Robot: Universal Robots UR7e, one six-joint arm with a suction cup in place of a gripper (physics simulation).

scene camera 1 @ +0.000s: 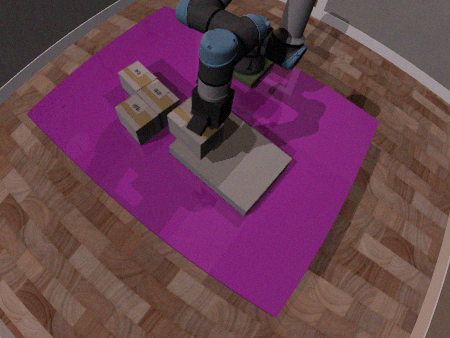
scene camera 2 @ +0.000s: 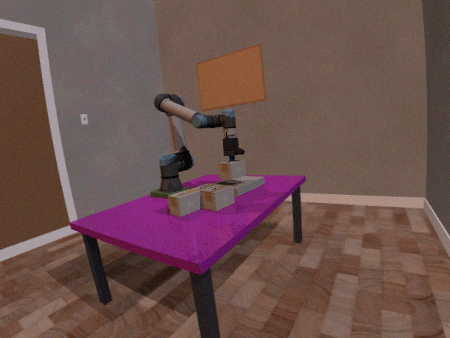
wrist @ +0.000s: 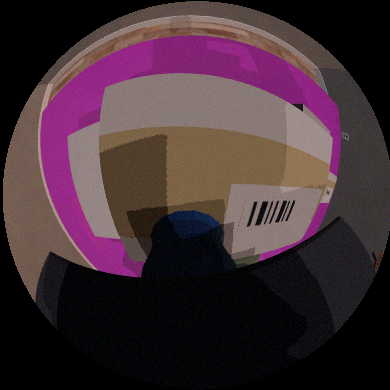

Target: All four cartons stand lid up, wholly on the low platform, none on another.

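Seen in the pictures: end effector, tool point: (wrist: 186, 224); arm's base, origin of the base link: (scene camera 1: 246, 62) (scene camera 2: 171, 189).
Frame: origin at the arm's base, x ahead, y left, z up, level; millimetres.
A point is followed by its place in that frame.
Observation:
My gripper (scene camera 1: 210, 112) @(x 424, y 123, z 150 mm) (scene camera 2: 231, 159) (wrist: 189, 225) is shut on a carton (scene camera 1: 196, 137) @(x 489, y 126, z 161 mm) (scene camera 2: 231, 170) @(x 479, y 18, z 124 mm) (wrist: 215, 160) @(x 461, y 110, z 162 mm), its blue suction cup on the taped, labelled top. The held carton is level, lid up, a little above the left part of the low grey platform (scene camera 1: 255, 172) @(x 412, y 292, z 19 mm) (scene camera 2: 252, 185) @(x 518, y 182, z -3 mm) (wrist: 82, 175) @(x 443, y 311, z 18 mm). Three cartons stand lid up on the magenta table left of the platform in scene camera 1: a rear one (scene camera 1: 137, 77) @(x 368, y -246, z 65 mm), a middle one (scene camera 1: 158, 97) @(x 393, y -115, z 62 mm) and a front one (scene camera 1: 138, 120) @(x 504, y -104, z 64 mm) (scene camera 2: 218, 198) @(x 518, y -192, z 28 mm). The middle carton is partly hidden in scene camera 2.
The magenta table (scene camera 1: 200, 245) @(x 686, y 285, z -30 mm) (scene camera 2: 145, 230) @(x 349, y -511, z -30 mm) carries the platform and cartons. The arm's green base plate (scene camera 1: 253, 75) @(x 47, y 63, z -1 mm) (scene camera 2: 162, 193) @(x 24, y -104, z 1 mm) is at the table's rear, behind the platform. The arm reaches from there over the platform's rear. The three standing cartons are close together.

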